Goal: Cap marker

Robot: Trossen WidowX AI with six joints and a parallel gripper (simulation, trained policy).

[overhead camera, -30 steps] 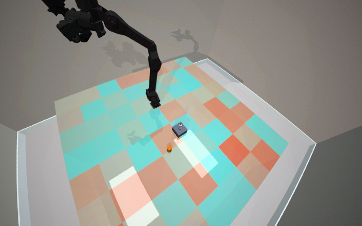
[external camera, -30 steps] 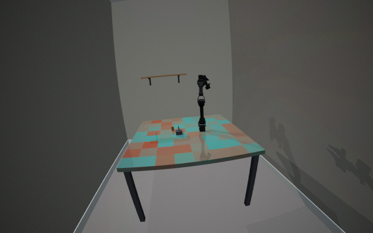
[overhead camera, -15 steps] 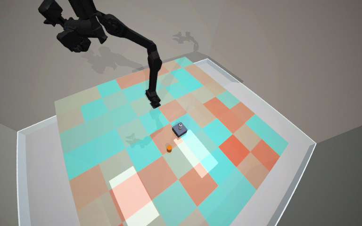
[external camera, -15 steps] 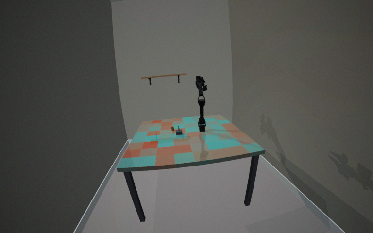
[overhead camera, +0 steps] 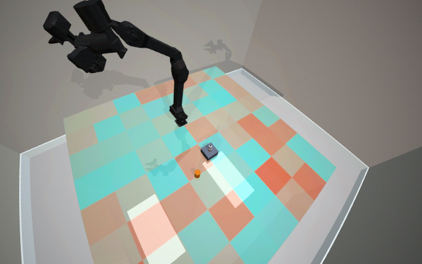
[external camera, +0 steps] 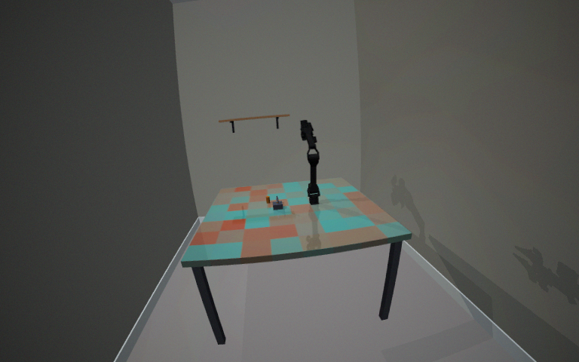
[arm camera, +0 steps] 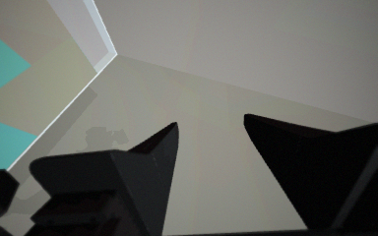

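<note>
The orange cap lies 480 mm below my gripper tip, 460 mm ahead of it and 250 mm to the left of it. From my gripper tip the other things lie so: dark holder block 490 mm below, 390 mm ahead, 380 mm to the left; then grey marker 440 mm below, 390 mm ahead, 380 mm to the left.
</note>
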